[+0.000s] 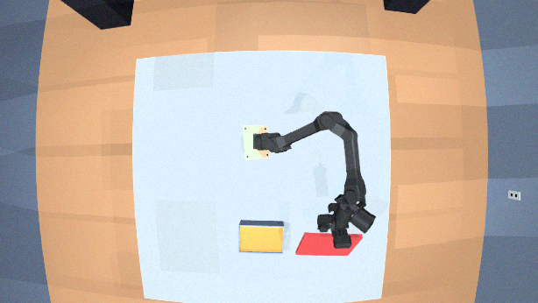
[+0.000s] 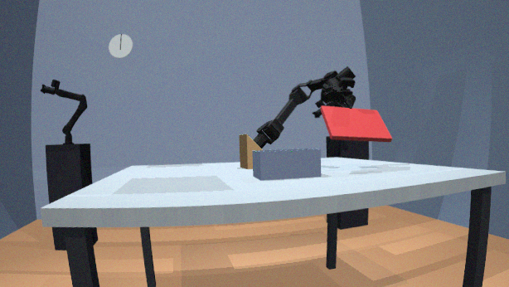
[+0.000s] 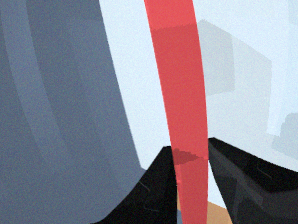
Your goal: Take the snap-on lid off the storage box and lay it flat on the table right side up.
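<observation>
Right now the lid is 6 cm ahead of my gripper tip, 1 cm to the right of it and 5 cm below it. Also, from my gripper tip: grey-blue storage box (6 cm ahead, 29 cm to the right, 19 cm below).
</observation>
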